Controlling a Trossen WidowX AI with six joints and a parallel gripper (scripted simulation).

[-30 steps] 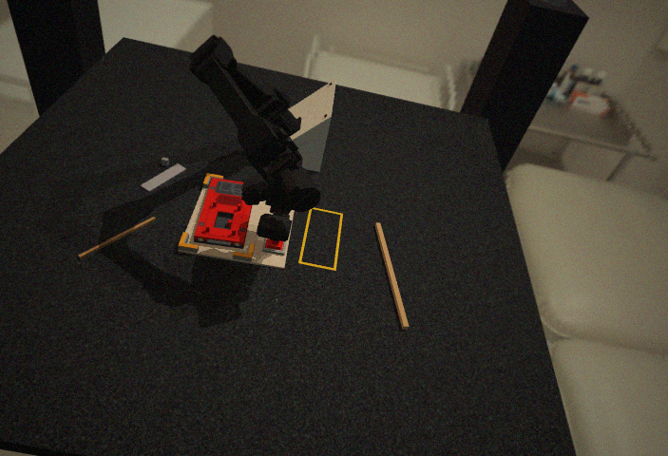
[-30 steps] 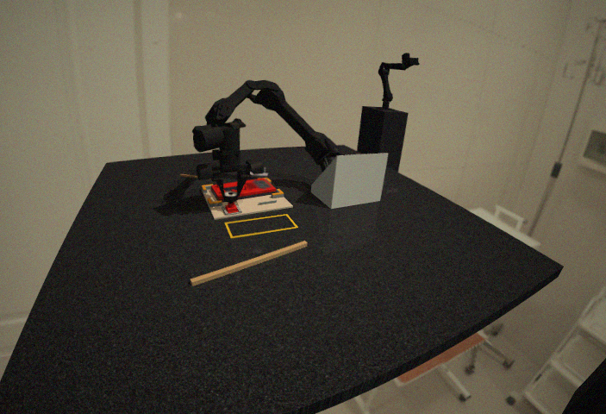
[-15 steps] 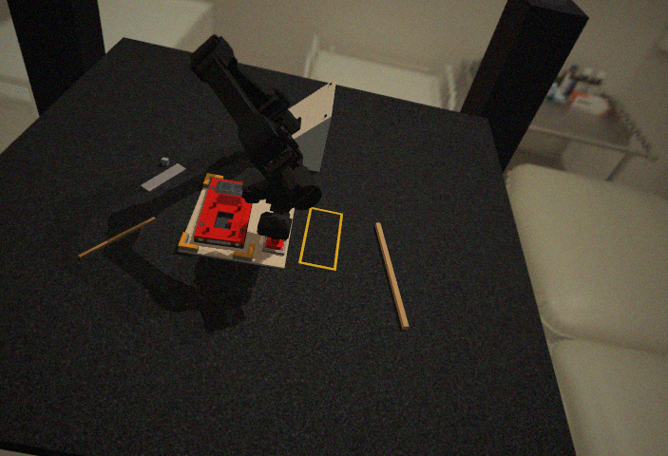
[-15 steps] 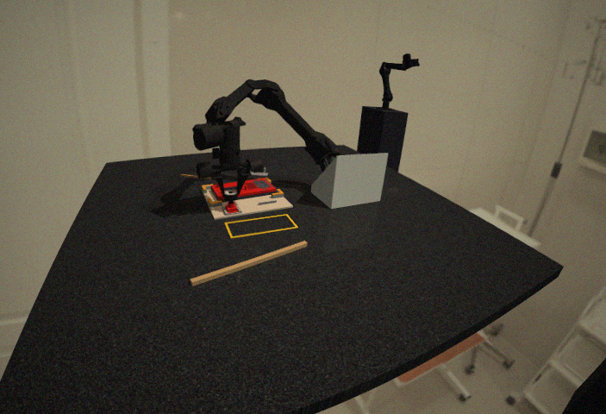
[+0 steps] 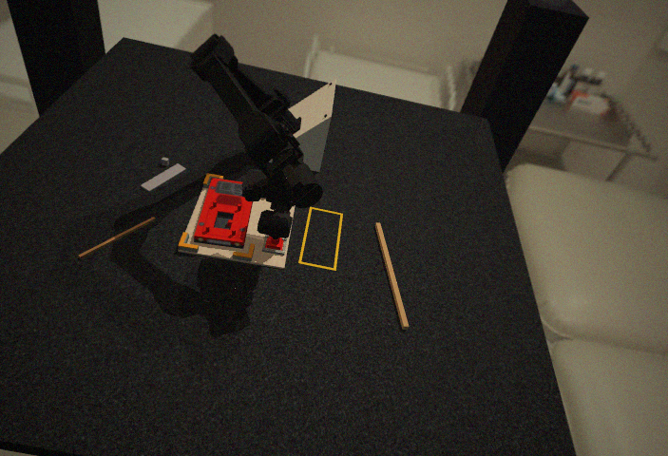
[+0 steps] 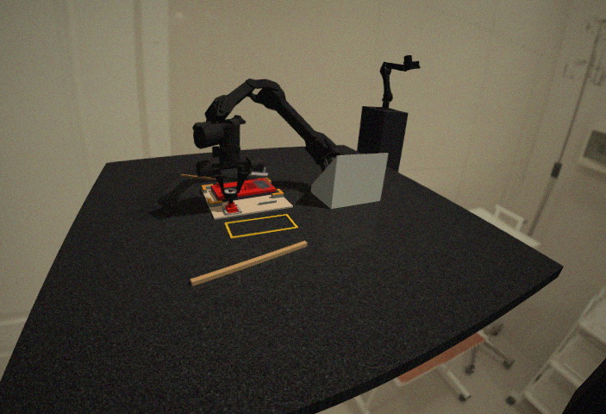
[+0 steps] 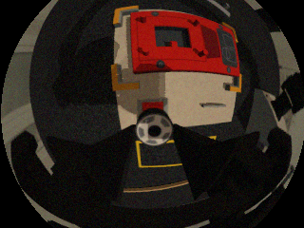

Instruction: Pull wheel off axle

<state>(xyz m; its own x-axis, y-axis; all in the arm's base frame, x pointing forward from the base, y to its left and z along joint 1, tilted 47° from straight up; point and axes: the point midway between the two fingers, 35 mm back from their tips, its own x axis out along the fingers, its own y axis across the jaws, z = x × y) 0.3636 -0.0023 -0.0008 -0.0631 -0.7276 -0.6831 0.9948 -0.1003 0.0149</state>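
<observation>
The silver hub lies 2 cm below my gripper tip. Round my gripper tip: grey strip (18 cm behind, 29 cm to the right, 6 cm below); then grey wheel (right at my gripper tip).
</observation>
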